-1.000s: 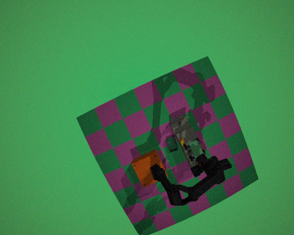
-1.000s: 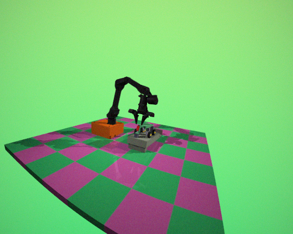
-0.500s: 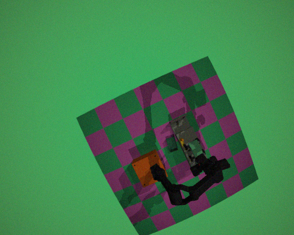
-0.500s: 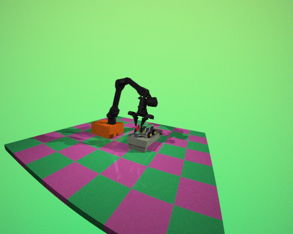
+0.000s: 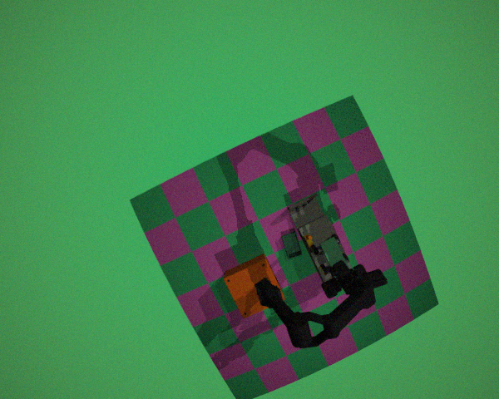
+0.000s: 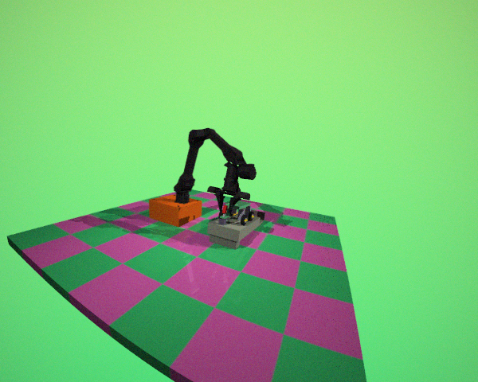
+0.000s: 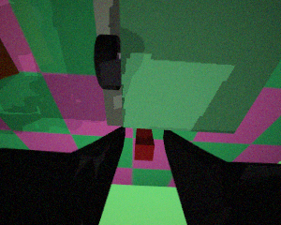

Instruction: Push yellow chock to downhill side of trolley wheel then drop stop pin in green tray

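Right now the red-headed stop pin is 1 cm below my gripper tip. The rest, counted from my gripper tip: grey ramp 4 cm ahead, 10 cm to the left, 9 cm below; trolley 4 cm ahead, 10 cm to the left, 3 cm below; yellow chock 1 cm behind, 20 cm to the left, 6 cm below.
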